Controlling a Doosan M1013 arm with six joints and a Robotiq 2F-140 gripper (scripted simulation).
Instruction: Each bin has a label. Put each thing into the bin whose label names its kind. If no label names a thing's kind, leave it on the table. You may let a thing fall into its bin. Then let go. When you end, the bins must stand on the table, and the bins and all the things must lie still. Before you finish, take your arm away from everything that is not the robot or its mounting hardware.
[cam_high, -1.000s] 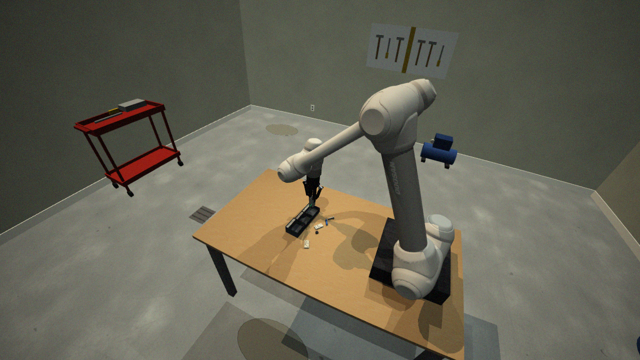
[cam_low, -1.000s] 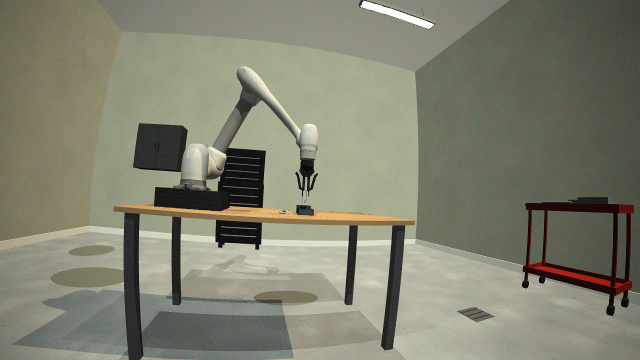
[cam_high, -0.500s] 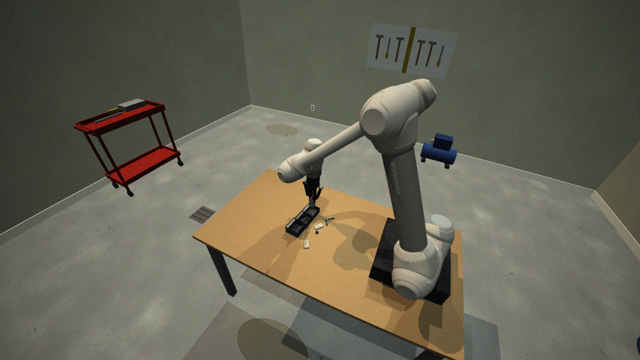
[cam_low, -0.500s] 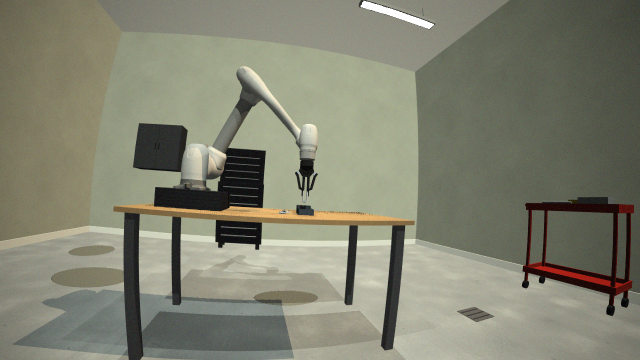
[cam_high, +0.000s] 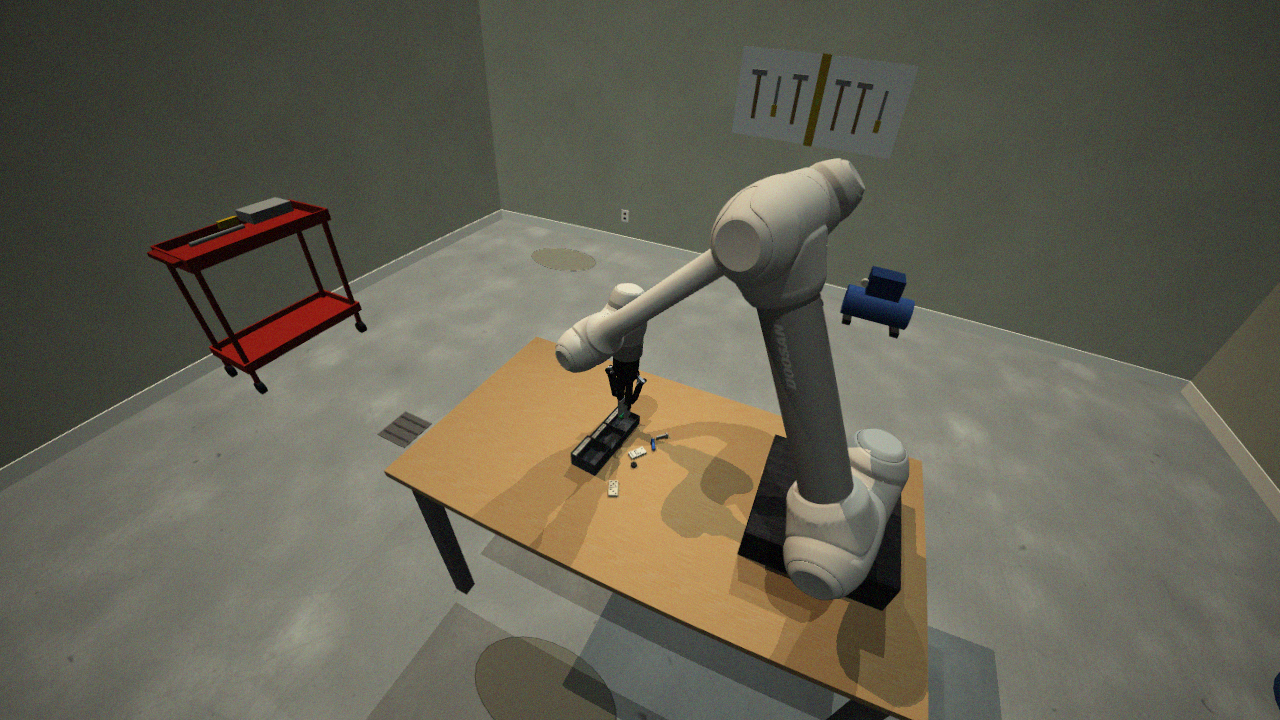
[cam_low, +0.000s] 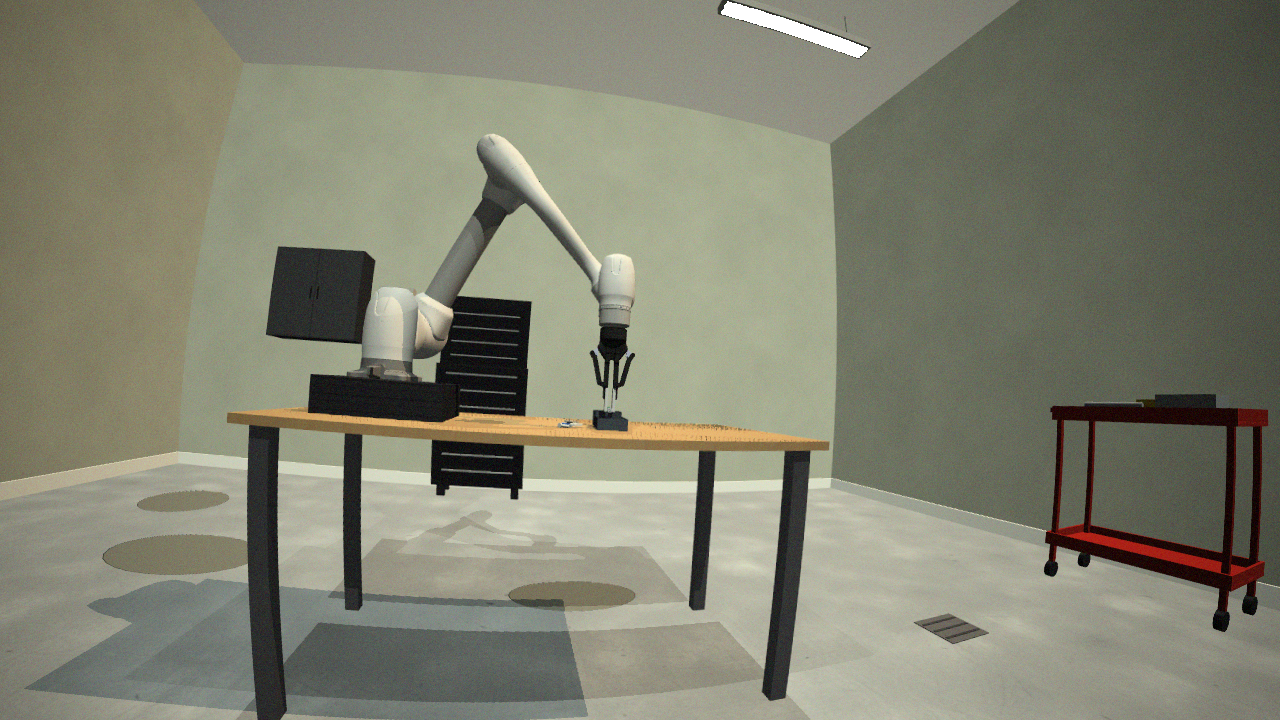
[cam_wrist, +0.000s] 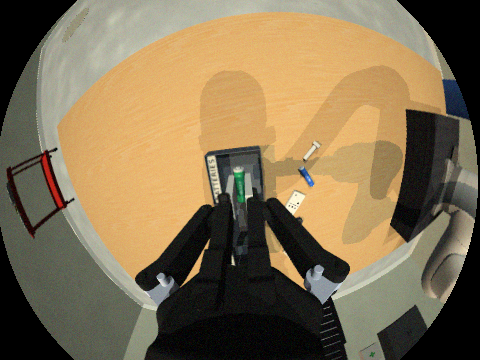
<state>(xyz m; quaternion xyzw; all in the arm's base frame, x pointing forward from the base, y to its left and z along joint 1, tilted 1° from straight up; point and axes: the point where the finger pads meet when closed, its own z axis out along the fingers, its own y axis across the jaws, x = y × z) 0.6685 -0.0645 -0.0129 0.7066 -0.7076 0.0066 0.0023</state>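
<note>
My hand is 120 mm past the blue battery, 20 mm to the right of it and 80 mm above it. The rest, counted from my hand: domino (90 mm behind, 70 mm to the left, 80 mm below); green battery (30 mm below); black bin row (10 mm ahead, 80 mm to the left, 60 mm below).
</note>
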